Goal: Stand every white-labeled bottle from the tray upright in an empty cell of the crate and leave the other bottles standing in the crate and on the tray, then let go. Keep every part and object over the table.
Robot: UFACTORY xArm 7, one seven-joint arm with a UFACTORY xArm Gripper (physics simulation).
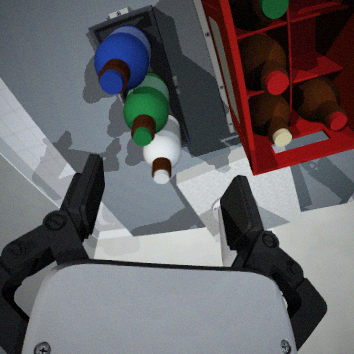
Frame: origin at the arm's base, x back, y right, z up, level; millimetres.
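Where they show: gripper, fingertip midpoint: (167, 178).
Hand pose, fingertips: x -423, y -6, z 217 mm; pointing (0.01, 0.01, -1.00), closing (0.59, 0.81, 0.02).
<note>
Each offset is from my fingertips to the centre of the thing. "pt": to the spot under its first point.
A white-labeled bottle {dz -213, dx +134, dy -78 mm} (162, 149) with a white cap stands at the near end of the dark tray {pt dz -271, dx -30, dy +1 mm} (161, 37). A green-labeled bottle {dz -213, dx +48, dy -63 mm} (146, 107) and a blue-labeled bottle {dz -213, dx -35, dy -55 mm} (122, 57) stand behind it in the same tray. The red crate {dz -208, dx +44, dy +166 mm} (231, 90) is at the upper right; brown bottles with red caps {dz -210, dx +41, dy +120 mm} (262, 57) {dz -210, dx +132, dy +205 mm} (320, 100), one with a cream cap {dz -210, dx +131, dy +121 mm} (270, 114) and one with a green cap {pt dz -133, dx -40, dy +127 mm} (274, 6) stand in its cells. My gripper (167, 178) is open and empty, above and a little nearer than the white-labeled bottle. The far part of the crate is cut off.
A pale speckled plate (250, 192) lies below the crate's near end. The crate's side wall stands close to the right of the tray, with a narrow gap between. The table edge runs along the left, and a pale floor shows near the fingers.
</note>
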